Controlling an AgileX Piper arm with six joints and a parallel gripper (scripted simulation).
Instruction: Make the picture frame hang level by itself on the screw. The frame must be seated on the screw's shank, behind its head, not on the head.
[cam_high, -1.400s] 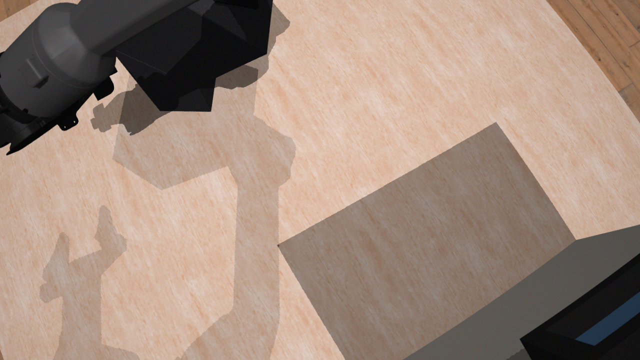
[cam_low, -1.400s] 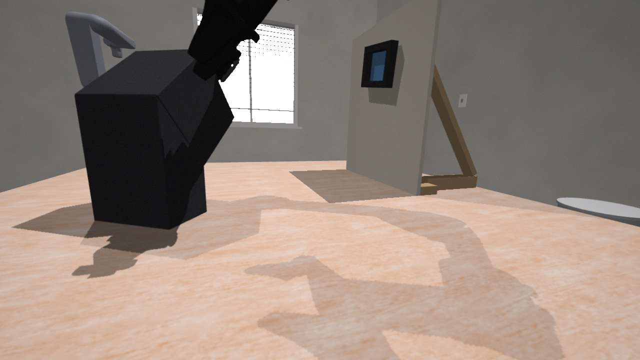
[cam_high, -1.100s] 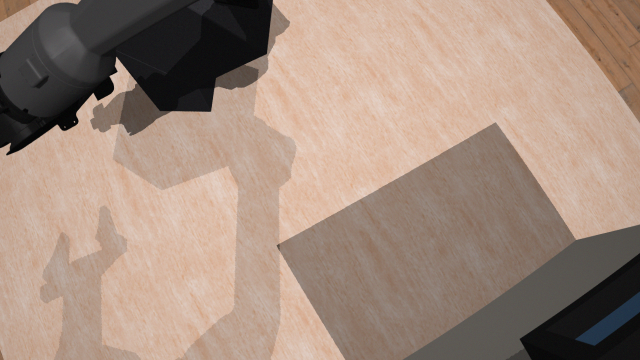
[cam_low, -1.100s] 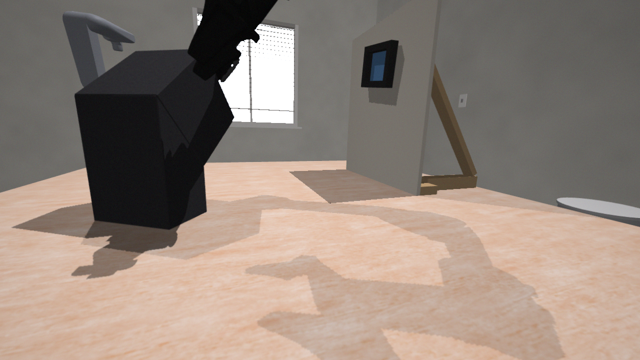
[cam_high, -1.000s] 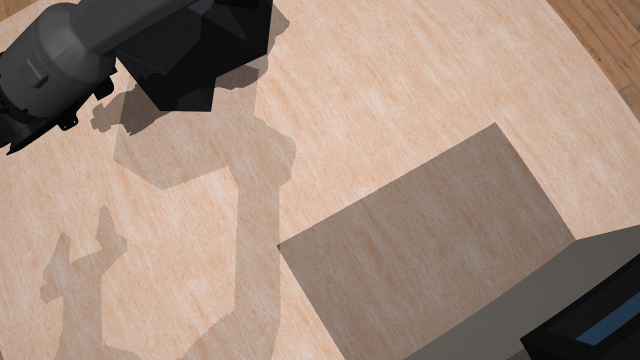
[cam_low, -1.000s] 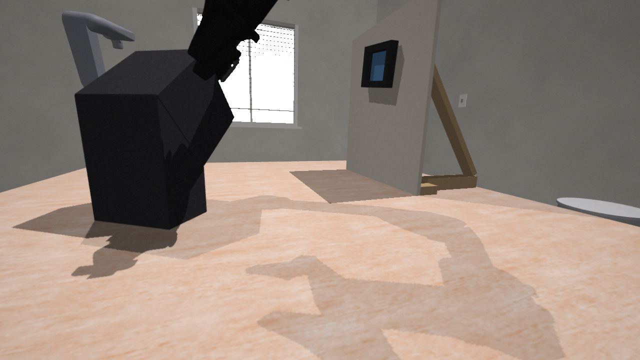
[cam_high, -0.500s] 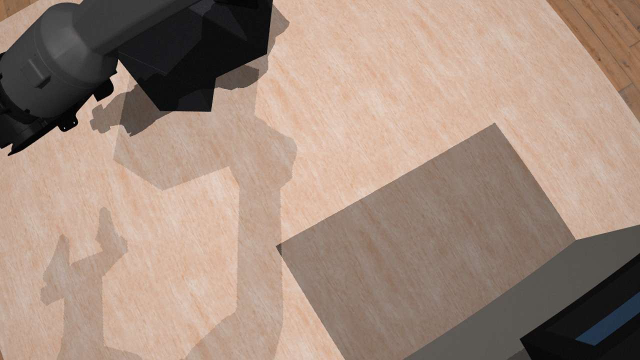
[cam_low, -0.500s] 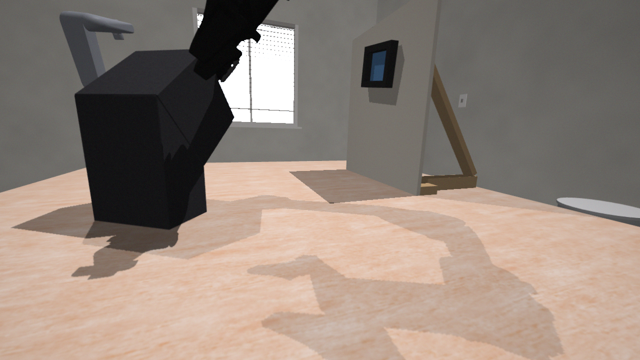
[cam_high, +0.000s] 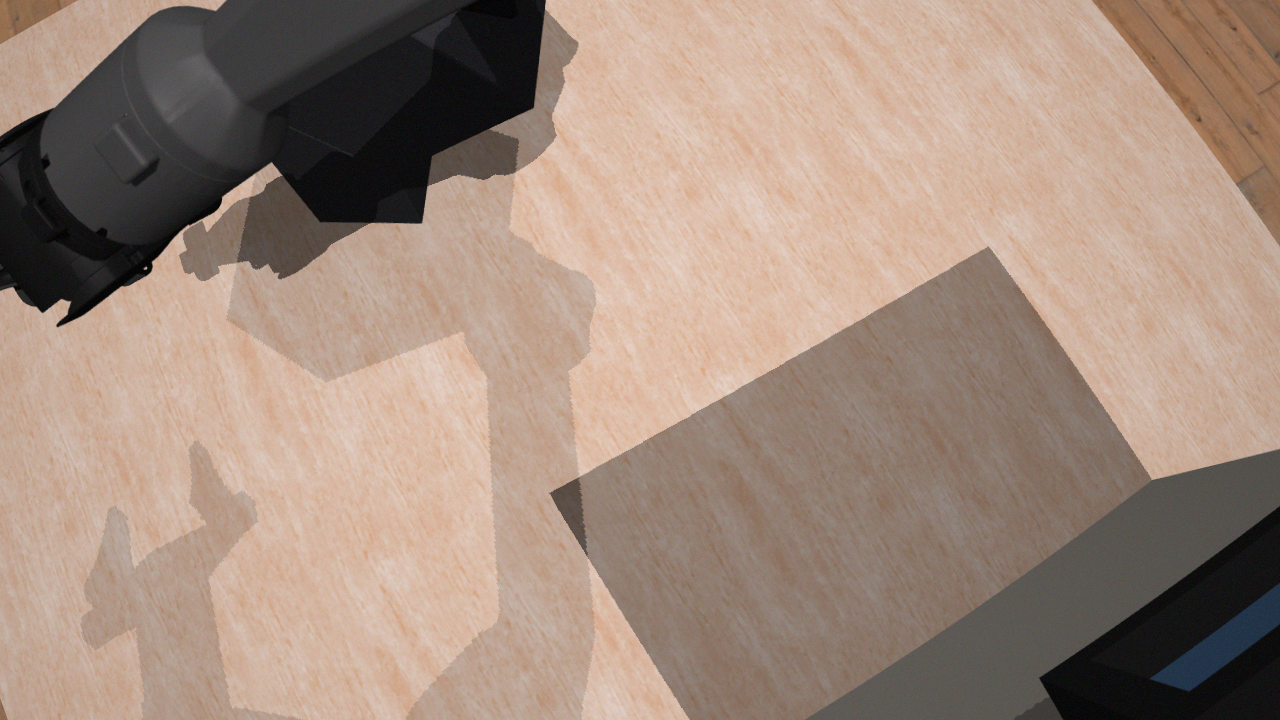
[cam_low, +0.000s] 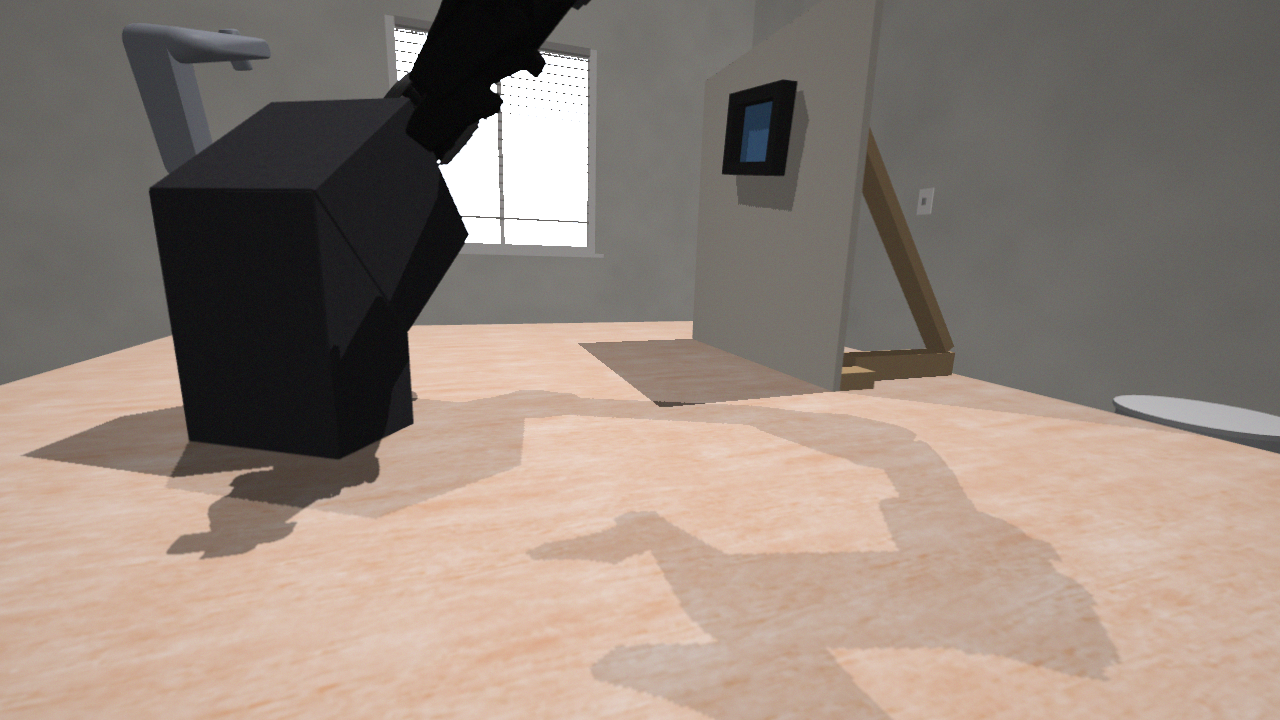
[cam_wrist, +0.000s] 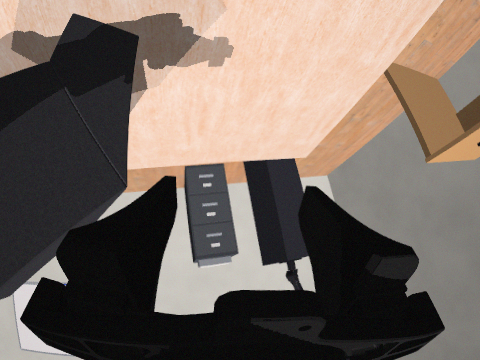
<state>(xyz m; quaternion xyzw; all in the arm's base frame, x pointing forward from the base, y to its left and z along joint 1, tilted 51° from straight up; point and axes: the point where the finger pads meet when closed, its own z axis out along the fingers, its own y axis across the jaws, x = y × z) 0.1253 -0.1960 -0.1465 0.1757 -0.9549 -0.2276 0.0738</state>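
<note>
My hand is 510 mm to the right of the picture frame, 360 mm short of it and 110 mm below it. The rest, counted from my hand: grey wall panel: 520 mm to the left, 380 mm ahead.
</note>
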